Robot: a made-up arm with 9 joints. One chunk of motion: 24 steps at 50 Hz.
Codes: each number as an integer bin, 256 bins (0 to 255) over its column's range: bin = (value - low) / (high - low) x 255, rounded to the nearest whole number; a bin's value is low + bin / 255 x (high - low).
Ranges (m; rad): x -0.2..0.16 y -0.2..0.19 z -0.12..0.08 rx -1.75..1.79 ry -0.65..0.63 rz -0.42..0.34
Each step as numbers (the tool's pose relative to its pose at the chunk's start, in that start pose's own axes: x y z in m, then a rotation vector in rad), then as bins.
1 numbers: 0.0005 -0.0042 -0.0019 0.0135 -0.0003 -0.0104
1 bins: 142 128 151 127 129 137
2 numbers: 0.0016 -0.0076 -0.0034 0.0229 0.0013 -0.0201
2 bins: 143 126 149 128 130 134
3 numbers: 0.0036 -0.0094 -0.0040 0.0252 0.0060 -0.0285
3 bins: 144 125 148 128 131 131
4 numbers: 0.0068 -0.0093 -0.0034 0.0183 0.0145 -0.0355
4 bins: 146 125 149 127 132 129
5 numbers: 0.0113 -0.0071 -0.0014 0.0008 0.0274 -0.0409
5 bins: 150 126 151 126 135 127
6 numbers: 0.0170 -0.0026 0.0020 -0.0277 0.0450 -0.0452
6 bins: 154 129 156 124 138 126
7 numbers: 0.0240 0.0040 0.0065 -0.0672 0.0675 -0.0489
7 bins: 159 133 161 121 143 125
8 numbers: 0.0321 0.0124 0.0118 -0.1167 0.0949 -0.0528
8 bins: 164 139 168 118 148 123
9 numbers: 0.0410 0.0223 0.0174 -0.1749 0.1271 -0.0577
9 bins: 171 145 175 113 155 122
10 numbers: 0.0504 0.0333 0.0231 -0.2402 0.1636 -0.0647
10 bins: 177 153 182 109 162 119
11 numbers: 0.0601 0.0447 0.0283 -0.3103 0.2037 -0.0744
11 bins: 184 160 189 104 170 116
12 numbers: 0.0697 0.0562 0.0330 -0.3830 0.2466 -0.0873
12 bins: 191 168 195 98 179 112
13 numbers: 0.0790 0.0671 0.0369 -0.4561 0.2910 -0.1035
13 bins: 198 175 200 93 187 106
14 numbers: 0.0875 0.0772 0.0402 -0.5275 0.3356 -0.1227
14 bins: 204 181 204 88 196 100
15 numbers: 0.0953 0.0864 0.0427 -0.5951 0.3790 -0.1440
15 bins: 209 187 207 83 205 93
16 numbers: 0.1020 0.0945 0.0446 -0.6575 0.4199 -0.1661
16 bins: 214 193 210 79 213 85
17 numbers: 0.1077 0.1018 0.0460 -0.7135 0.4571 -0.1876
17 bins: 218 197 212 75 221 78
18 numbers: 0.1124 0.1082 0.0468 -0.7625 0.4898 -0.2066
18 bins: 221 202 213 71 227 72
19 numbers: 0.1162 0.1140 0.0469 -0.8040 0.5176 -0.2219
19 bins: 224 205 213 68 233 66
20 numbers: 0.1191 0.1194 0.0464 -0.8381 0.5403 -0.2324
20 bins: 226 209 212 66 237 63
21 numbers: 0.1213 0.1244 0.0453 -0.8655 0.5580 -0.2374
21 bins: 228 212 211 64 241 61
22 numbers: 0.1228 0.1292 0.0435 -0.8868 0.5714 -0.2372
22 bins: 229 215 208 62 243 61
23 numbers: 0.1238 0.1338 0.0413 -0.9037 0.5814 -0.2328
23 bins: 229 218 206 61 245 63
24 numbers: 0.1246 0.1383 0.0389 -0.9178 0.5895 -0.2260
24 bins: 230 221 203 60 247 65
